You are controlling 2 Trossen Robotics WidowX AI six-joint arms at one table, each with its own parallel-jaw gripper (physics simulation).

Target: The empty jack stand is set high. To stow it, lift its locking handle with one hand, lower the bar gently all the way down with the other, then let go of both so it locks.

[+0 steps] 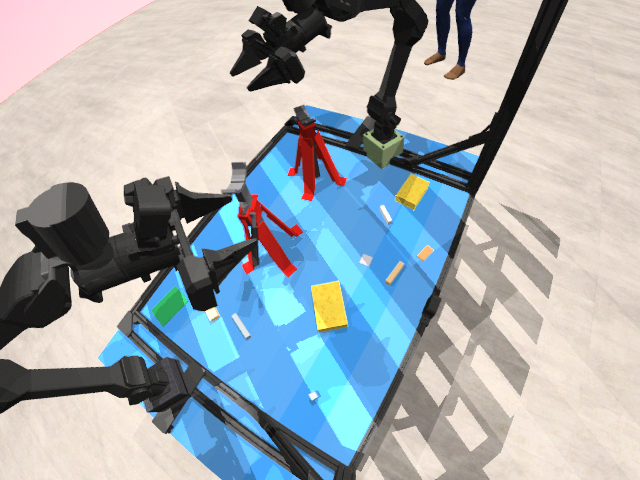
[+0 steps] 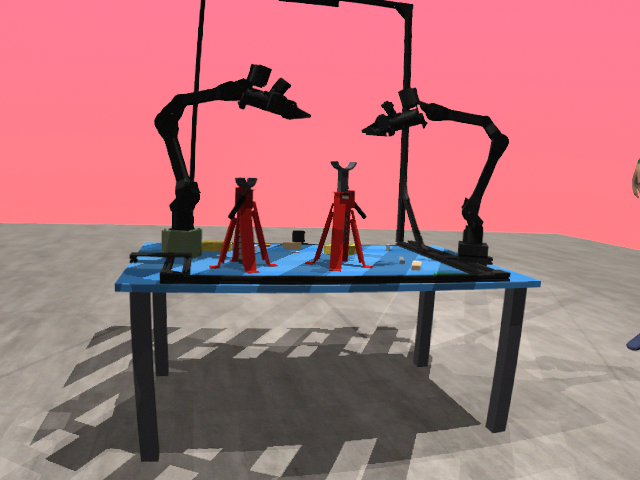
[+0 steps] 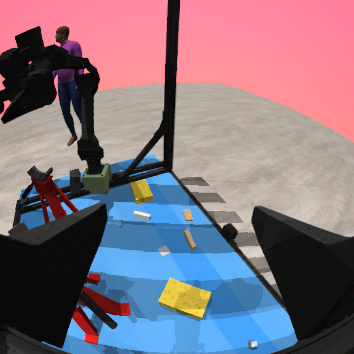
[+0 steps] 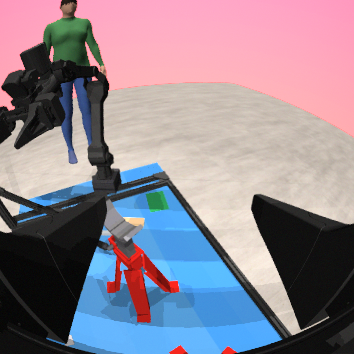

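The high-set jack stand (image 1: 275, 246) (image 2: 339, 227) (image 4: 136, 290) is red and upright. Its grey bar (image 2: 342, 180) stands well up, with an empty curved saddle (image 1: 237, 176) (image 4: 120, 224) on top. Its dark locking handle (image 2: 360, 210) (image 3: 98, 310) slants down at its side. A second red jack stand (image 1: 308, 165) (image 2: 247, 232) (image 3: 53, 201) has its saddle (image 1: 303, 113) (image 2: 245, 182) low. My left gripper (image 1: 243, 219) (image 2: 363, 131) (image 3: 181, 213) is open and empty, above and to one side of the high-set stand. My right gripper (image 1: 240, 82) (image 2: 309, 116) (image 4: 180, 203) is open and empty, higher than both stands.
Yellow sponges (image 1: 329, 305) (image 1: 412, 191) (image 3: 185, 297) lie on the blue table. A green pad (image 1: 169, 305) (image 4: 157, 201), a tan stick (image 1: 394, 272) and several small blocks lie around. Black rails (image 2: 330, 279) edge the table, and a tall black post (image 2: 406, 56) (image 3: 171, 85) rises beside it.
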